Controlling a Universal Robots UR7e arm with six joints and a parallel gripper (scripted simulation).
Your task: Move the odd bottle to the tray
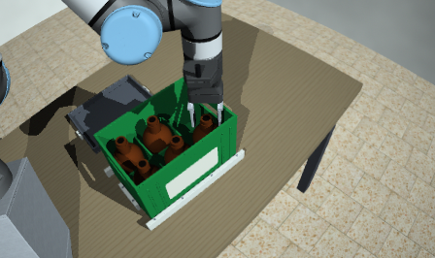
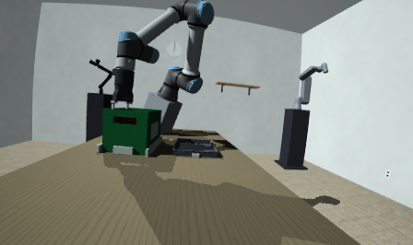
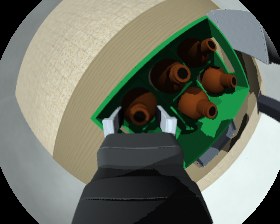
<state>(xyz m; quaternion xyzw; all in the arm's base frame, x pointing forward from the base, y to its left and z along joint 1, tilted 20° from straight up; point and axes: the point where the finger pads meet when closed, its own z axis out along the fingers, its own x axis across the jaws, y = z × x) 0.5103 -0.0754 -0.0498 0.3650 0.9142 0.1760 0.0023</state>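
The crate is 9 cm behind my hand, 4 cm to the left of it and 8 cm below it. Also, from my hand: dark grey tray: 13 cm behind, 32 cm to the left, 15 cm below.
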